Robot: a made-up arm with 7 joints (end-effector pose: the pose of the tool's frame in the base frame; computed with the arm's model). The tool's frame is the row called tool.
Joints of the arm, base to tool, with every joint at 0 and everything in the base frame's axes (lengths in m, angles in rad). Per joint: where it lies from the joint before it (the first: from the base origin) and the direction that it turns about. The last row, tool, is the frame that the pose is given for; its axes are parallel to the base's.
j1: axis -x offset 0 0 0.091
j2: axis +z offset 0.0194 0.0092 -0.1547
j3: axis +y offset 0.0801 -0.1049 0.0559
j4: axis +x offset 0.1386 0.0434 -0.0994
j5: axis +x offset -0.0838 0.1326 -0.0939
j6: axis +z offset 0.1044 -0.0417 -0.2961
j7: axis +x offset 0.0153 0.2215 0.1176
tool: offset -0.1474 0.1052 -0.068
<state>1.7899 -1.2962 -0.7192 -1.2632 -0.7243 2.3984 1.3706</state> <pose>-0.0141 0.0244 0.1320 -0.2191 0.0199 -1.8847</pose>
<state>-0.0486 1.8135 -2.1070 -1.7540 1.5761 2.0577 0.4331</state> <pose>0.4300 0.5459 0.1245 0.5114 2.2483 -1.9370</pose>
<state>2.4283 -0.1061 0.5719 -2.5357 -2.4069 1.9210 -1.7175</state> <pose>-0.0377 -0.2993 0.4246 -2.2069 -0.5627 1.6923</pose>
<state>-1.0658 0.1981 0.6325 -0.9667 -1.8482 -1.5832 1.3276</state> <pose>0.3900 0.4279 -0.2542 0.1408 -1.4996 0.5062</pose>
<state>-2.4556 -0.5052 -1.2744 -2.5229 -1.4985 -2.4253 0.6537</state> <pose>0.3680 -0.0991 -0.2412 -1.3394 -1.1566 -0.4078</pose>
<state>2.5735 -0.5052 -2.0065 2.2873 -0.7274 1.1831 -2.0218</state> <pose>0.2163 -0.1120 0.1026 -0.0240 1.2709 -2.2962</pose>
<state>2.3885 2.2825 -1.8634 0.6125 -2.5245 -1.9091 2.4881</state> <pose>-0.0538 0.1679 -0.1449 1.6662 -0.5765 1.4123</pose>
